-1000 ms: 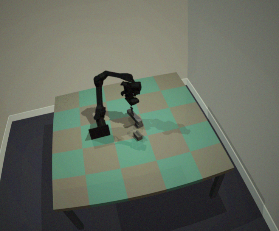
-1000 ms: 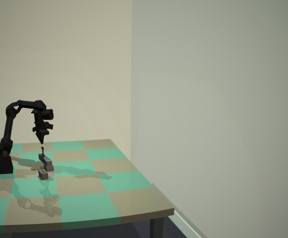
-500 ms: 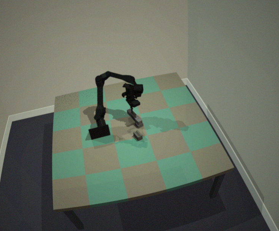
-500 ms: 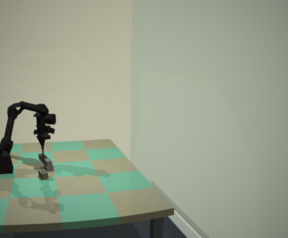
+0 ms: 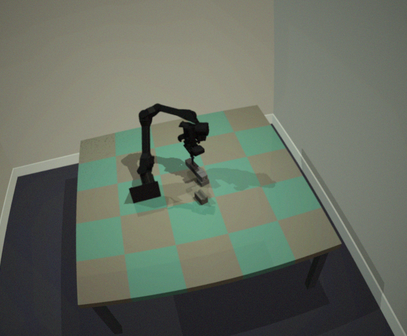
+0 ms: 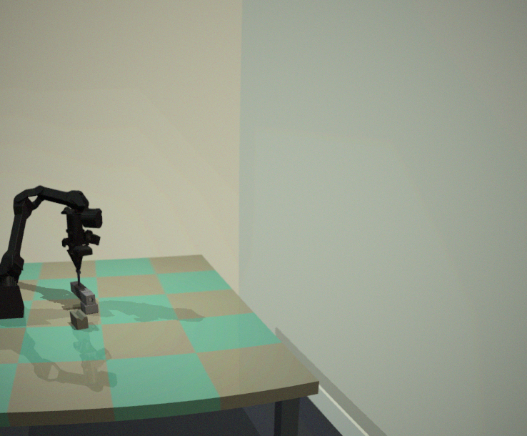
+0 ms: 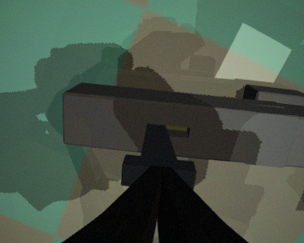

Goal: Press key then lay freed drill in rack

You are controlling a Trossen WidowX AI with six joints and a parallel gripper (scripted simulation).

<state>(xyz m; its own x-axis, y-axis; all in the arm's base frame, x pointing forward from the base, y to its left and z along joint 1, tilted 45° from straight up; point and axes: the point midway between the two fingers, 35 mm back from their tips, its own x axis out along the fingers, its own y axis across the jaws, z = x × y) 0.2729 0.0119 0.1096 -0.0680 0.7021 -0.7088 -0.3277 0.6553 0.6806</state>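
My gripper tip is 70 mm above the drill, 50 mm to the left of it and 20 mm short of it. The rest, counted from my gripper tip: rack: 220 mm to the right, 100 mm below, 10 mm behind.
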